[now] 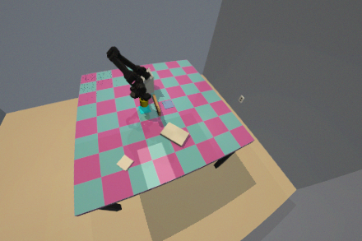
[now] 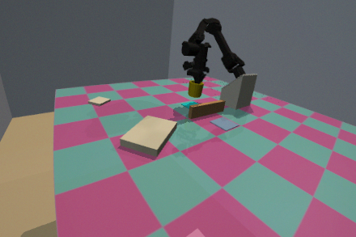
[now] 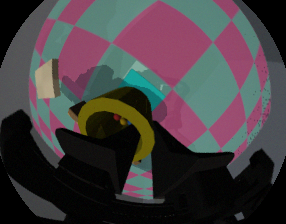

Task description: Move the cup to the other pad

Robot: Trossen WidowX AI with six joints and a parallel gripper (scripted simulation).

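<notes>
The cyan pad lies 100 mm below my gripper tip, 20 mm ahead of it and 10 mm to the left of it. Also, from my gripper tip: wooden bar 120 mm to the left, 70 mm below, 40 mm ahead; red marble 30 mm to the left, 30 mm ahead, 20 mm below; yellow cup 20 mm ahead, 10 mm to the left.
</notes>
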